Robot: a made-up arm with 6 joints. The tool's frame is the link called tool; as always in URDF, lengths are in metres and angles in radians.
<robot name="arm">
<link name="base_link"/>
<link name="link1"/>
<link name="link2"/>
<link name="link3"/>
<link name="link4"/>
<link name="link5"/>
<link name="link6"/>
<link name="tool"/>
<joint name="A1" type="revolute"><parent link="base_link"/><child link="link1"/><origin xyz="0.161 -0.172 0.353" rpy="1.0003 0.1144 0.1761"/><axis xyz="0 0 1"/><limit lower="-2.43" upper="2.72" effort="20" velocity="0.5"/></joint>
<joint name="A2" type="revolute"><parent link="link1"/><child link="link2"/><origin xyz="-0.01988 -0.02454 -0.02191" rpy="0.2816 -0.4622 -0.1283"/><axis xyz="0 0 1"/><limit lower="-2.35" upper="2.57" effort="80" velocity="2.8"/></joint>
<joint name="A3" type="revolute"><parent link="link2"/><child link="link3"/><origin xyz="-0.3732 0.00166 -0.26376" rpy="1.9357 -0.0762 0.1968"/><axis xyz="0 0 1"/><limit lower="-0.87" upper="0.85" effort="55" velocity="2.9"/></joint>
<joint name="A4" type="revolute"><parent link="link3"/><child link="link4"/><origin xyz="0.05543 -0.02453 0.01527" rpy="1.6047 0.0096 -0.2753"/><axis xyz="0 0 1"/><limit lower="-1.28" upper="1.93" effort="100" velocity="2.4"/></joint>
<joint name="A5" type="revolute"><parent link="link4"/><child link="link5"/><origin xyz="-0.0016 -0.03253 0.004" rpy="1.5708 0 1.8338"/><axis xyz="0 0 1"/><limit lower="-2.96" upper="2.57" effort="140" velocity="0.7"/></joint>
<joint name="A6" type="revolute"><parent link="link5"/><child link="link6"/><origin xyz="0.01 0.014 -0.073" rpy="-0.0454 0.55 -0.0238"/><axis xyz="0 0 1"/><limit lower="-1.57" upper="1.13" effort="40" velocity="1.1"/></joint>
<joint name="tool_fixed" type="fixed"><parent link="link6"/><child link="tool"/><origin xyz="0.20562 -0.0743 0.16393" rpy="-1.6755 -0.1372 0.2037"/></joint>
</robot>
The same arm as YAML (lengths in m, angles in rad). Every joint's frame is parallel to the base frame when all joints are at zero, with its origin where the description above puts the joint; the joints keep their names.
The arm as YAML. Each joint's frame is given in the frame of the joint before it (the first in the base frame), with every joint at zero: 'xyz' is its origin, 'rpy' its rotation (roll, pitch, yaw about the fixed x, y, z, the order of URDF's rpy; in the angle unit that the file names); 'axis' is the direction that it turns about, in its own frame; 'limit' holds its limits. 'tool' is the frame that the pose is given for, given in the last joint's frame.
units:
  length: m
  angle: rad
joints:
  - name: A1
    type: revolute
    origin:
      xyz: [0.161, -0.172, 0.353]
      rpy: [0.0, 0.0, 0.0]
    axis: [0.208107, -0.817827, 0.536518]
    limit:
      lower: -2.43
      upper: 2.72
  - name: A2
    type: revolute
    origin:
      xyz: [-0.024, 0.001, -0.03]
      rpy: [0.0, 0.0, 0.0]
    axis: [-0.271311, -0.904438, 0.329214]
    limit:
      lower: -2.35
      upper: 2.57
  - name: A3
    type: revolute
    origin:
      xyz: [-0.287, 0.341, -0.101]
      rpy: [0.0, 0.0, 0.0]
    axis: [0.250598, -0.034, -0.967494]
    limit:
      lower: -0.87
      upper: 0.85
  - name: A4
    type: revolute
    origin:
      xyz: [0.062, 0.008, 0.0]
      rpy: [0.0, 0.0, 0.0]
    axis: [-0.0001, 1.0, -0.0001]
    limit:
      lower: -1.28
      upper: 1.93
  - name: A5
    type: revolute
    origin:
      xyz: [-0.01, 0.004, 0.031]
      rpy: [0.0, 0.0, 0.0]
    axis: [1.0, 0.0001, 0.0]
    limit:
      lower: -2.96
      upper: 2.57
  - name: A6
    type: revolute
    origin:
      xyz: [-0.073, 0.014, -0.01]
      rpy: [0.0, 0.0, 0.0]
    axis: [0.851623, 0.033001, -0.523114]
    limit:
      lower: -1.57
      upper: 1.13
tool:
  origin:
    xyz: [0.035, -0.073, -0.261]
    rpy: [1.063, 1.1161, 2.7069]

